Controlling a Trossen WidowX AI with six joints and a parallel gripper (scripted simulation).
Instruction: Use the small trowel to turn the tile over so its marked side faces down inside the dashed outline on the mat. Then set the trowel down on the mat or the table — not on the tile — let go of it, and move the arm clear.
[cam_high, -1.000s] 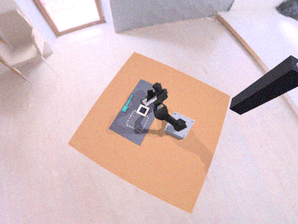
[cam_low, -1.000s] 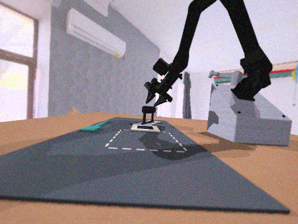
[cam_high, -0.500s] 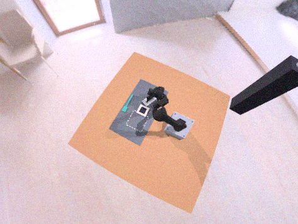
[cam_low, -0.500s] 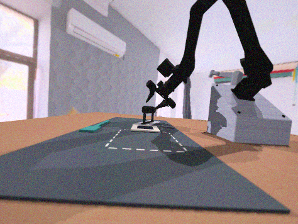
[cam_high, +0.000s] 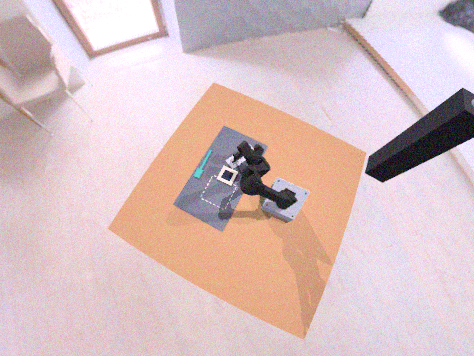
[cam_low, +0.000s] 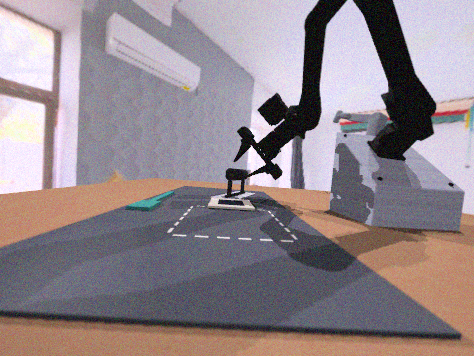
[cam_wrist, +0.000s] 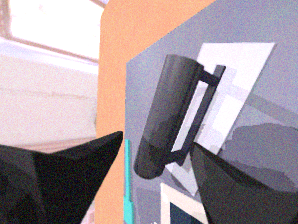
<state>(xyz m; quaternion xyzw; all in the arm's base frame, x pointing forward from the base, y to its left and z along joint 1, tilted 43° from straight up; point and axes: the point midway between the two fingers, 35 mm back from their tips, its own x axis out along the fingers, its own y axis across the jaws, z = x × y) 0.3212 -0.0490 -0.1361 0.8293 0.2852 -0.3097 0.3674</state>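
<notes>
The small trowel is 50 mm below my gripper tip and 20 mm ahead of it. Round my gripper tip: dark mat 140 mm to the left, 110 mm below, 50 mm ahead; white tile 150 mm to the left, 80 mm below, 20 mm ahead; teal trowel 190 mm ahead, 170 mm to the left, 80 mm below.
</notes>
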